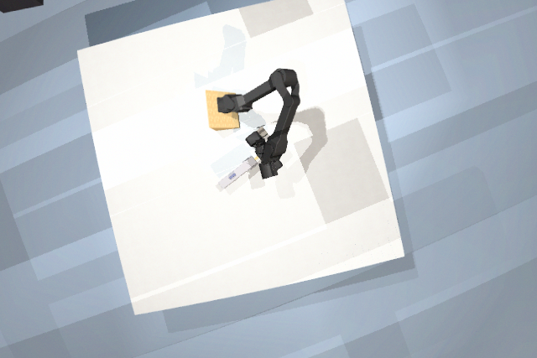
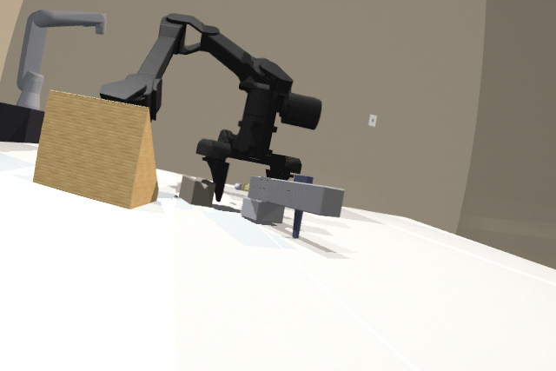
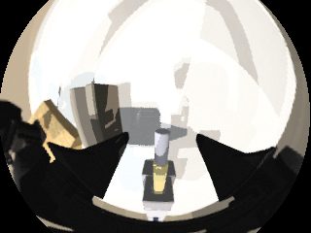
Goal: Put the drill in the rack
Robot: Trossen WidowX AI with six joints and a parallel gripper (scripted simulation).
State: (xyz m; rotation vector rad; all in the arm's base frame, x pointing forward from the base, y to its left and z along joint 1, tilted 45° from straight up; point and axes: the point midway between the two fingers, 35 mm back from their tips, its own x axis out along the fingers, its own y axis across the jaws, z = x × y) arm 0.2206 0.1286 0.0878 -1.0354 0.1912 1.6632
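Right now my gripper tip is 2 cm short of the drill, 3 cm to the left of it and 4 cm below it. From my gripper tip the other things lie so: key 9 cm ahead, 15 cm to the right, 4 cm above; then rack block 8 cm behind, 2 cm to the right, 1 cm above; then grey housing 7 cm ahead, 12 cm to the right, 4 cm above.
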